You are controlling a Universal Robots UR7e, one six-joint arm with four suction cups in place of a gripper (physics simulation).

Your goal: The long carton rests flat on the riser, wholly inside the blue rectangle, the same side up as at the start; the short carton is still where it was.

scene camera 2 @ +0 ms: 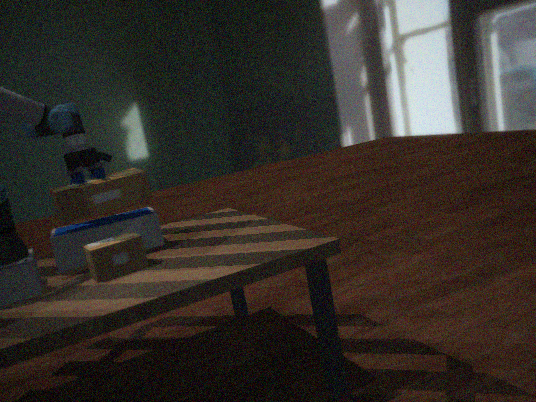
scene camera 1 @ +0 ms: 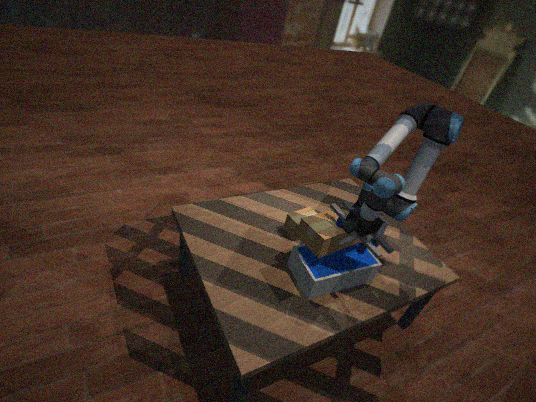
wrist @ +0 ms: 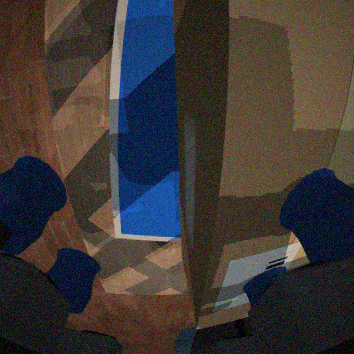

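Where they show: hand at its tool point: [scene camera 1: 354,236] [wrist: 166,238]; arm's base at its link origin: [scene camera 2: 1,261].
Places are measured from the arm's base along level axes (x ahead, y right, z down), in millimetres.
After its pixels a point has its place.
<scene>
The long carton [scene camera 1: 314,239] {x 492, y -153, z -139 mm} [scene camera 2: 107,196] {x 348, y -44, z -112 mm} [wrist: 260,100] {x 398, y -182, z -174 mm} hangs from the suction gripper [scene camera 1: 356,232] {x 322, y -209, z -153 mm} [scene camera 2: 89,175] {x 322, y -209, z -153 mm} [wrist: 175,242] {x 322, y -209, z -153 mm}, roughly level, with a gap above the riser [scene camera 1: 342,284] {x 359, y -279, z 65 mm} [scene camera 2: 70,252] {x 196, y -98, z 50 mm}. In the wrist view two blue cups are over the carton and two hang beyond its side. The riser's blue rectangle [scene camera 1: 347,262] {x 321, y -231, z -12 mm} [wrist: 147,100] {x 392, y -229, z -12 mm} has a white border; a wide strip of it shows beside the carton in the wrist view. The short carton [scene camera 1: 293,226] {x 381, y 96, z 41 mm} [scene camera 2: 117,257] {x 301, y 167, z 51 mm} stands on the table near the riser, partly hidden behind the long carton in scene camera 1.
The striped look of the wooden table [scene camera 1: 260,310] {x 739, y -226, z 108 mm} [scene camera 2: 210,260] {x 537, y 308, z 108 mm} comes from light and shadow. A grey block [scene camera 2: 17,282] {x 30, y 107, z 53 mm} with a dark part above it stands at the left edge of scene camera 2. The arm reaches in from the right in scene camera 1.
</scene>
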